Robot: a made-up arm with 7 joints. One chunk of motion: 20 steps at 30 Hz.
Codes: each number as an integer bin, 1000 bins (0 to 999) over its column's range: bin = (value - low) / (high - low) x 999, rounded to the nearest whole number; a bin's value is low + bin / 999 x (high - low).
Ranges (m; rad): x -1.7..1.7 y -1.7..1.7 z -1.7..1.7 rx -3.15..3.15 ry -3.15..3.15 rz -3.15..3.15
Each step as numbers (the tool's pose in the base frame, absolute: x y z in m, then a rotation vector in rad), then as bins.
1 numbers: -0.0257 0.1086 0.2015 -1.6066 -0.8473 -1.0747
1 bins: 492 531 559 245 365 329
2 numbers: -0.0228 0.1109 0.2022 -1.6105 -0.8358 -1.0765
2 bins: 493 532 559 244 367 329
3 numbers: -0.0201 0.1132 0.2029 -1.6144 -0.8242 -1.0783
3 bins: 494 533 559 244 369 329
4 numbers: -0.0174 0.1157 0.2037 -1.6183 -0.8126 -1.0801
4 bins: 494 533 559 243 371 328
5 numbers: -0.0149 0.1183 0.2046 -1.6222 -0.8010 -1.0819
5 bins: 495 534 560 242 372 328
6 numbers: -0.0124 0.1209 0.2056 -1.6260 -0.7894 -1.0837
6 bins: 496 535 560 242 374 328
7 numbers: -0.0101 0.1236 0.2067 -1.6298 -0.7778 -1.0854
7 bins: 497 536 560 241 376 327
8 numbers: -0.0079 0.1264 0.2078 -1.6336 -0.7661 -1.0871
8 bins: 497 537 561 240 378 327
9 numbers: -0.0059 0.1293 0.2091 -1.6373 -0.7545 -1.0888
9 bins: 498 537 561 240 380 327
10 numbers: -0.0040 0.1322 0.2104 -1.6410 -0.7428 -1.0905
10 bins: 498 538 561 239 382 327
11 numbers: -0.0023 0.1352 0.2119 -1.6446 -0.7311 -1.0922
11 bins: 499 539 562 239 384 326
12 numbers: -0.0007 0.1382 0.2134 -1.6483 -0.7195 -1.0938
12 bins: 499 540 562 238 385 326
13 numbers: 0.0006 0.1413 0.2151 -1.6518 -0.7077 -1.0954
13 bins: 500 541 563 238 387 326
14 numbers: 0.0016 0.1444 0.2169 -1.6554 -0.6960 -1.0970
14 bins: 500 542 563 237 389 326
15 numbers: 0.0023 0.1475 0.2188 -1.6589 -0.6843 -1.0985
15 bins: 500 543 564 236 391 325
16 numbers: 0.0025 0.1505 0.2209 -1.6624 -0.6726 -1.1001
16 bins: 500 544 564 236 393 325
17 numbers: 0.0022 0.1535 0.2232 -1.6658 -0.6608 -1.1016
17 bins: 500 545 565 235 395 325
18 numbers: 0.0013 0.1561 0.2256 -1.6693 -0.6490 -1.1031
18 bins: 500 545 566 235 397 325
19 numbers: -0.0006 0.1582 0.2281 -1.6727 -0.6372 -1.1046
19 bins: 499 546 567 234 398 324
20 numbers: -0.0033 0.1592 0.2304 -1.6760 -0.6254 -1.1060
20 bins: 499 546 567 234 400 324
